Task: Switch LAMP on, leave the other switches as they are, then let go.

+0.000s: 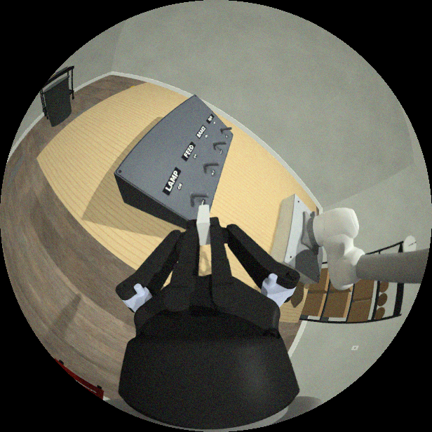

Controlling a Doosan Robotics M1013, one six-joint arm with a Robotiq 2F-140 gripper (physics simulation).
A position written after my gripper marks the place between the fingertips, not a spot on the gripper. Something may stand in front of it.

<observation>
In view: my gripper [204,213] and a grey switch panel [159,175].
</observation>
